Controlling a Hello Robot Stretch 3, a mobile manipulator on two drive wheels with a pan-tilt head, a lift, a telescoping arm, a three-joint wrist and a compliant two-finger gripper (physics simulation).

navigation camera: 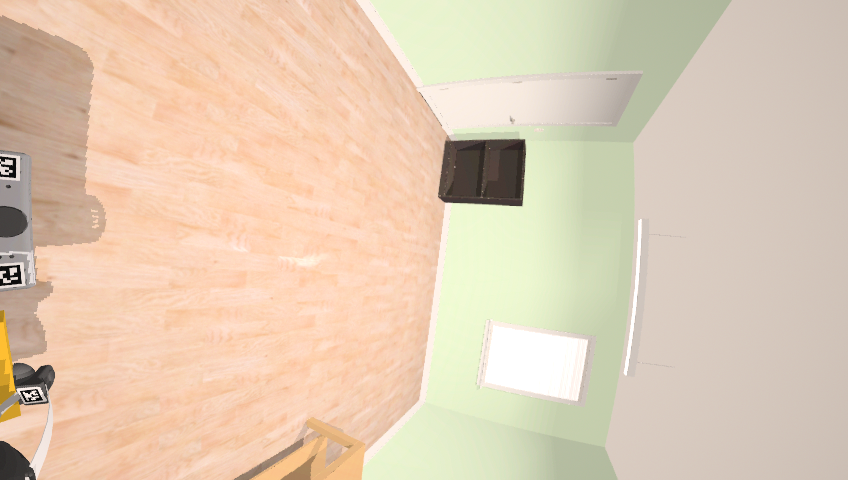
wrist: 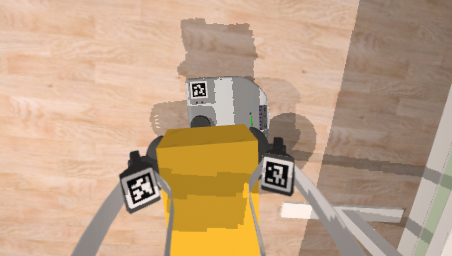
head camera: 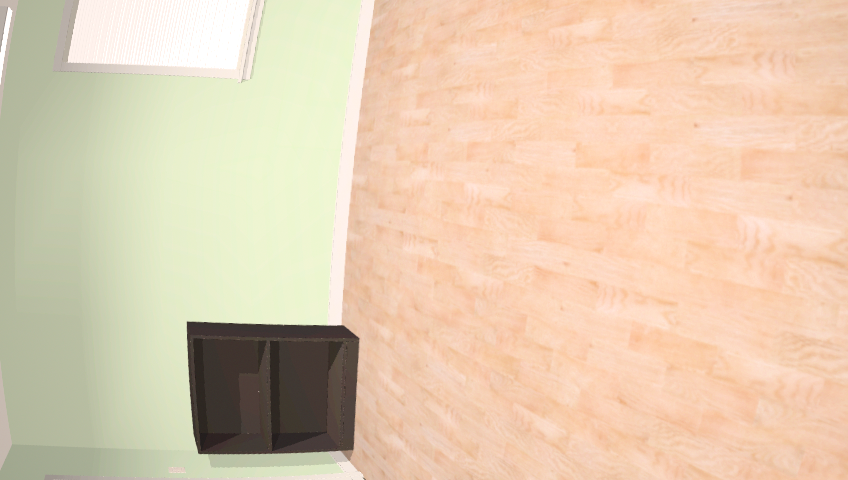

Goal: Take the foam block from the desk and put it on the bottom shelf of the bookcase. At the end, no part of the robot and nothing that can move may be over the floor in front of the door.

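Seen in the pictures: gripper, fingertip midpoint: (wrist: 208,149); robot's base at its link origin: (navigation camera: 4,219) (wrist: 201,117).
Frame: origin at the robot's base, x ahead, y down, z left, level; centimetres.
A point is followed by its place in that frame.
Observation:
The yellow foam block (navigation camera: 7,380) @[x 0.4, y -86.1, z -10.8 cm] (wrist: 207,170) @[x -2.1, y -86.1, z -12.8 cm] is held between the two fingers of my gripper (wrist: 208,149) @[x -2.3, y -81.4, z -12.6 cm], which is shut on it. In the wrist view the block hangs above the floor, with the robot's base behind it. In the navigation view part of the block and one finger show at the lower left edge. The dark bookcase (head camera: 351,392) @[x 338.3, y -3.4, z 71.5 cm] (navigation camera: 502,202) @[x 345.0, y -81.6, z 33.4 cm] stands across the room against the green wall, far from the gripper. It has two open compartments; the bottom one is on the side towards the floor. The white door (navigation camera: 535,99) @[x 285.5, y -118.9, z 137.8 cm] is closed, beside the bookcase.
The robot's grey base (navigation camera: 17,237) @[x 2.1, y -16.0, z -3.8 cm] (wrist: 225,100) @[x -9.5, y -16.0, z -8.6 cm] shows at the left edge of the navigation view. Wooden furniture (navigation camera: 345,463) @[x 96.9, y -45.0, z -131.8 cm] stands at that view's bottom. A white bar (wrist: 342,212) @[x -67.1, y -4.8, z 53.9 cm] shows low on the right in the wrist view. A window (head camera: 157,32) @[x 333.6, y -143.2, z -143.5 cm] (navigation camera: 532,362) @[x 330.6, y -140.5, z -159.7 cm] is in the wall.

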